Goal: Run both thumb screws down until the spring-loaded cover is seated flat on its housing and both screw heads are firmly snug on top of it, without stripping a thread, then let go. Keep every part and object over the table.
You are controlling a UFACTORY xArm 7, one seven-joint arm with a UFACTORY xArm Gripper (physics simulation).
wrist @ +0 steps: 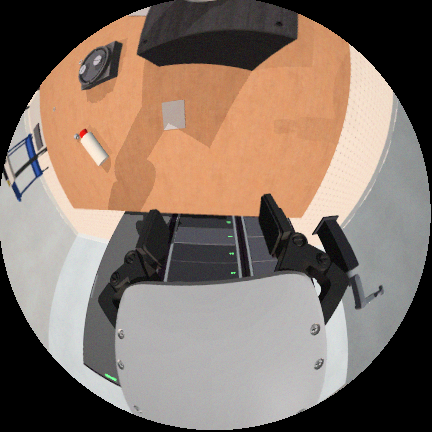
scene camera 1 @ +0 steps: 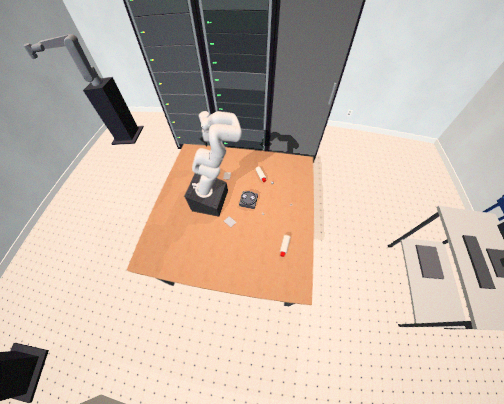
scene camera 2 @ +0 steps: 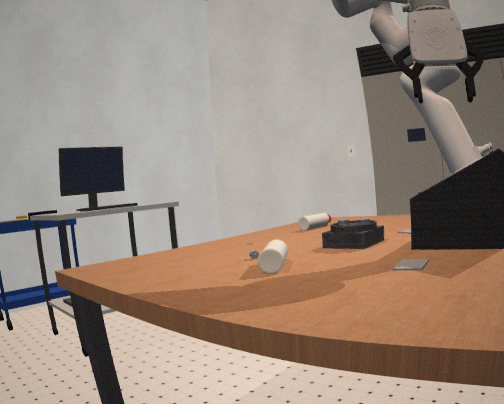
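Pixels of known places: gripper, fingertip midpoint: (wrist: 210,213) (scene camera 2: 445,101); arm's base at its link origin: (scene camera 1: 203,190) (scene camera 2: 467,170).
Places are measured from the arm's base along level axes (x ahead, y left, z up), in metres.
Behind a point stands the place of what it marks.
The dark square housing (scene camera 1: 242,205) @[y -0.040, x 0.283, z -0.143 m] (scene camera 2: 345,240) @[y 0.080, x 0.335, z -0.150 m] (wrist: 114,63) @[y 0.050, x 0.273, z -0.152 m] sits on the table with the round dark cover (scene camera 1: 249,201) @[y -0.018, x 0.338, z -0.118 m] (scene camera 2: 353,227) @[y 0.077, x 0.313, z -0.119 m] (wrist: 92,74) on top. Two silvery screw heads show on the cover, one screw head (scene camera 1: 245,197) (scene camera 2: 343,221) (wrist: 97,59) and another screw head (scene camera 1: 253,198) (scene camera 2: 364,220) (wrist: 83,70). Whether the cover is flat on the housing or the heads touch it is too small to tell. My gripper (scene camera 2: 445,99) @[y 0.358, x 0.037, z 0.116 m] (wrist: 210,213) @[y 0.358, x 0.037, z 0.116 m] is open and empty, high above table level and well away from the housing. Its fingers cannot be made out in scene camera 1.
A white cylinder with a red end (scene camera 1: 260,172) @[y 0.279, x 0.424, z -0.121 m] (scene camera 2: 273,256) @[y 0.340, x 0.397, z -0.136 m] (wrist: 94,148) @[y 0.287, x 0.405, z -0.130 m] lies on the rack side, near a small silvery ball (scene camera 1: 272,182) @[y 0.197, x 0.526, z -0.153 m] (scene camera 2: 254,254) @[y 0.210, x 0.518, z -0.158 m] (wrist: 77,136) @[y 0.206, x 0.514, z -0.159 m]. Another such cylinder (scene camera 1: 285,243) @[y -0.356, x 0.596, z -0.121 m] (scene camera 2: 313,221) @[y -0.314, x 0.584, z -0.141 m] lies farther off. A grey flat plate (scene camera 1: 227,175) @[y 0.281, x 0.135, z -0.168 m] (scene camera 2: 412,264) @[y 0.286, x 0.130, z -0.168 m] (wrist: 174,114) @[y 0.278, x 0.128, z -0.168 m] lies near the black arm base (scene camera 1: 206,204) @[y -0.108, x 0.032, z -0.023 m] (scene camera 2: 450,220) @[y 0.140, x 0.054, z -0.106 m] (wrist: 215,37) @[y 0.148, x 0.015, z -0.020 m].
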